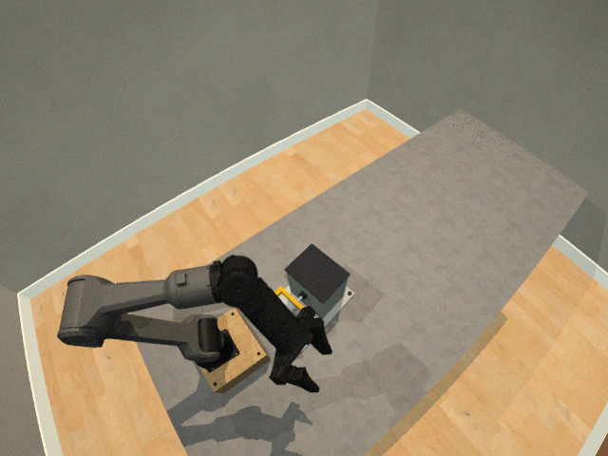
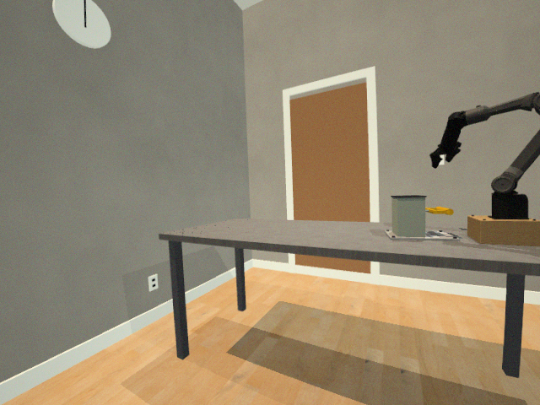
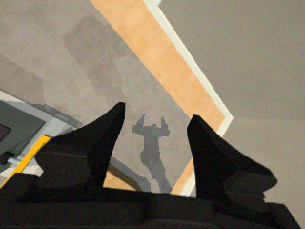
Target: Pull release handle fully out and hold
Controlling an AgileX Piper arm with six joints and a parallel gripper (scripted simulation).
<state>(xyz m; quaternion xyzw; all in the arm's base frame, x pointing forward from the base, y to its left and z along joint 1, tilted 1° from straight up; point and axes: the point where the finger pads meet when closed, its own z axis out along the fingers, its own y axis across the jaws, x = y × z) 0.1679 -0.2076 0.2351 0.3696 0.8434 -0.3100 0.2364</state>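
Now: the yellow release handle 70 mm ahead of my hand, 190 mm to the left of it and 210 mm below it. The rest, counted from my hand: light baseplate 110 mm ahead, 200 mm to the left, 310 mm below.
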